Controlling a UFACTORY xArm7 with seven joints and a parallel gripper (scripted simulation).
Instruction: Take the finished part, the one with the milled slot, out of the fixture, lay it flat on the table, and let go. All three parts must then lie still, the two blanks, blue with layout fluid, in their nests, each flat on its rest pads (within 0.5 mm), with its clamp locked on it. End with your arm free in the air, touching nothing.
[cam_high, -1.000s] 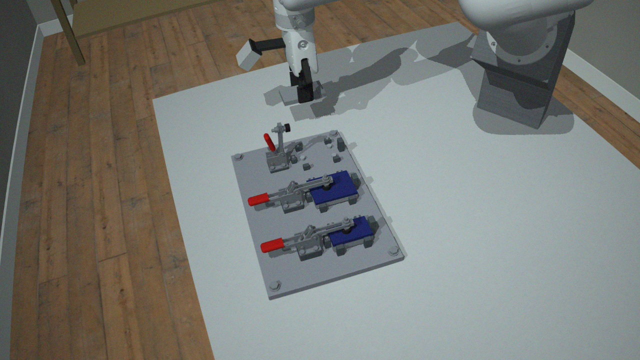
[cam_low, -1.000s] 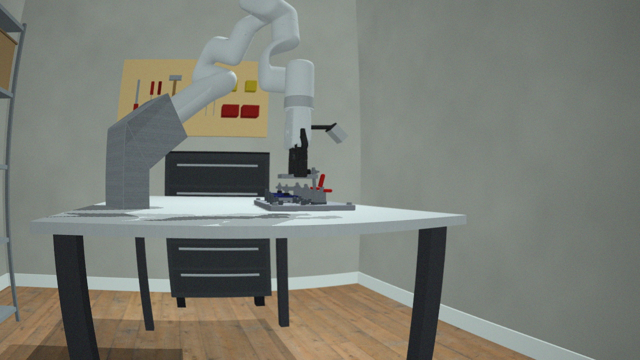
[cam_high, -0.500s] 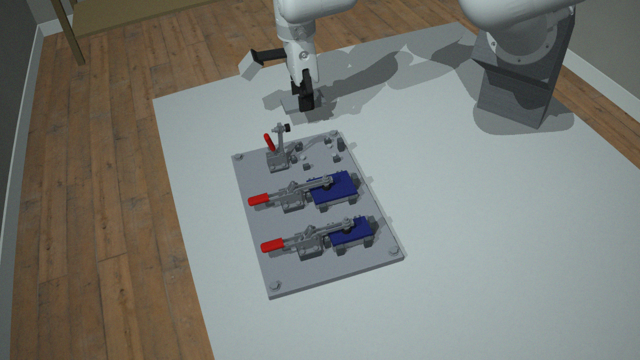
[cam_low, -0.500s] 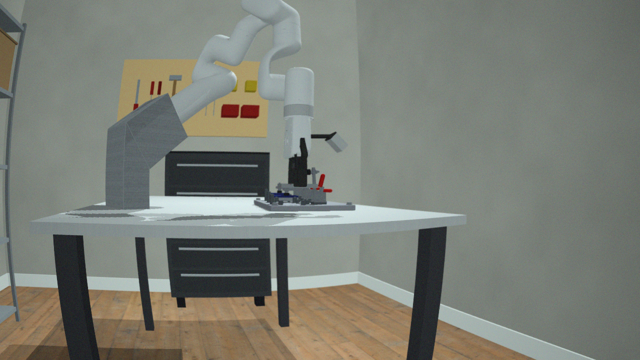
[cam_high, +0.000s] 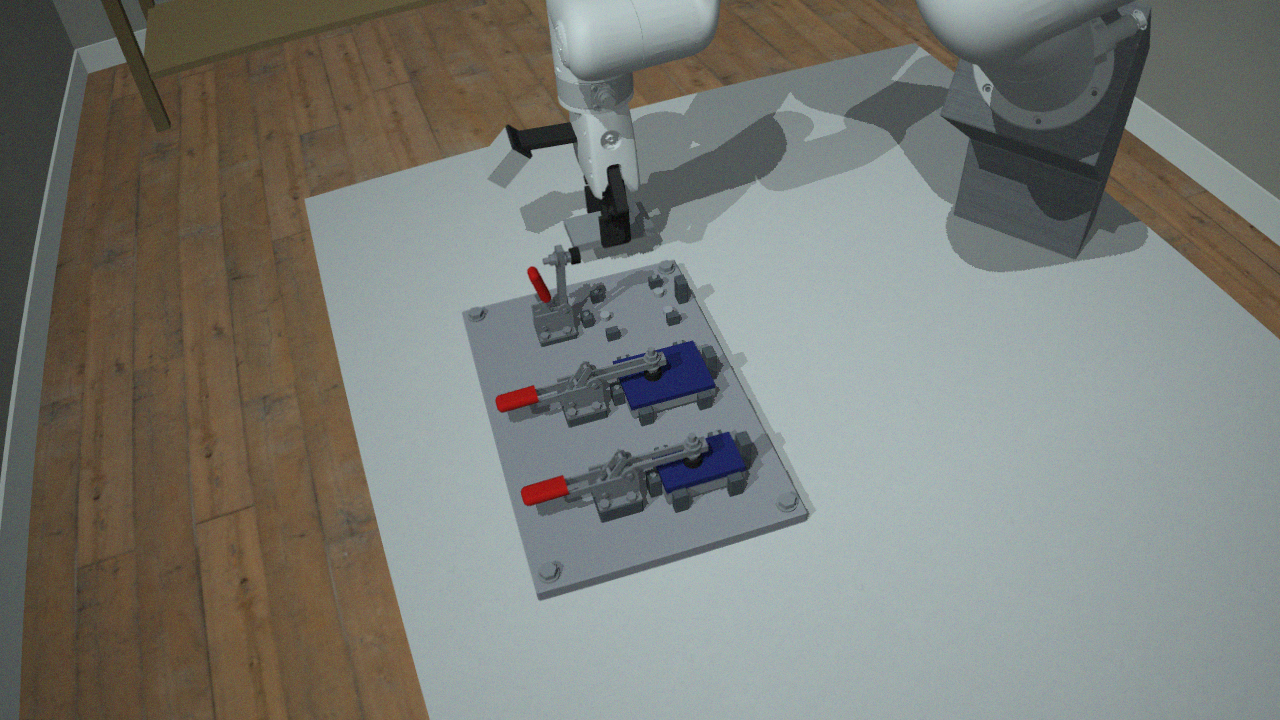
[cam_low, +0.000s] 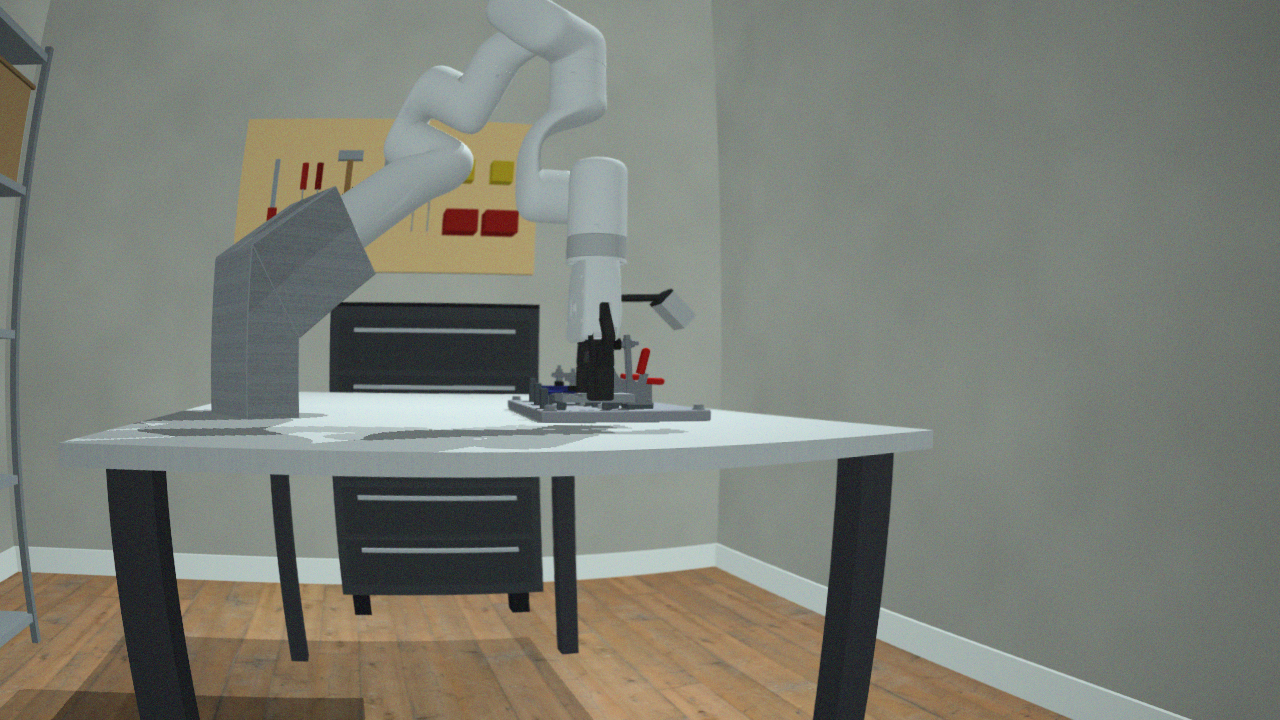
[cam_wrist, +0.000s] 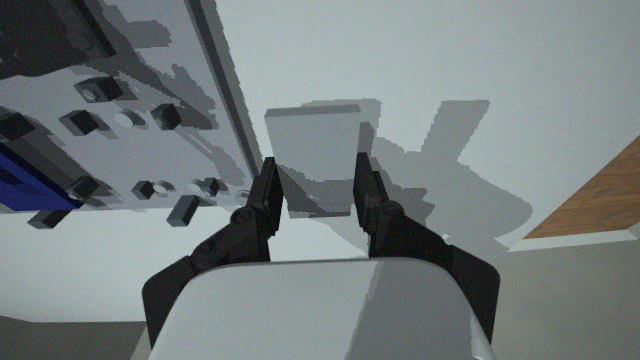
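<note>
The toggle clamp is 4 cm ahead of my hand, 14 cm to the left of it and 1 cm above it. From my hand the other things lie so: grey finished part 1 cm behind, 1 cm below; grey fixture plate 3 cm behind, 24 cm to the left, 4 cm below.
</note>
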